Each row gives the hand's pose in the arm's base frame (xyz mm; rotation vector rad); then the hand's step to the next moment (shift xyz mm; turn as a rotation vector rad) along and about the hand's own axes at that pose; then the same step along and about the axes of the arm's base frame.
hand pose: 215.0 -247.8 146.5 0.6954 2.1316 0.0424
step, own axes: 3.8 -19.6 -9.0 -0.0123 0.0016 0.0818
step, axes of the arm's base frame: -17.6 -12.7 -2.5 0.0681 -0.0222 -0.0414
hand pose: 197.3 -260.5 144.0 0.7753 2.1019 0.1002
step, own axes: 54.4 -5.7 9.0 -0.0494 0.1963 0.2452
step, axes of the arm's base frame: -19.3 24.1 -46.0 0.3035 0.0802 -0.0504
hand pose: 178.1 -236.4 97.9 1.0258 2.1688 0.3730
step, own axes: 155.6 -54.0 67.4 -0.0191 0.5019 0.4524
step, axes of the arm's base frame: -52.1 81.5 -149.4 0.6067 0.2931 -0.0545
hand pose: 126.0 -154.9 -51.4 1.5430 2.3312 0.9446
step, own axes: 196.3 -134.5 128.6 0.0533 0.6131 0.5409
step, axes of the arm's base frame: -126.4 190.0 -145.2 0.7017 0.4207 -0.0435
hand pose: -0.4 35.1 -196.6 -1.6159 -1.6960 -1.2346
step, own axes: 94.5 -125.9 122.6 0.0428 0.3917 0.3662
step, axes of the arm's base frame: -109.0 166.6 -12.9 0.4515 0.2908 -0.0302
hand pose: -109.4 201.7 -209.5 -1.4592 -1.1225 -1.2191
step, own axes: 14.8 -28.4 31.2 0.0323 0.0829 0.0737
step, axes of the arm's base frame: -20.9 37.1 13.6 0.0973 0.0600 0.0171
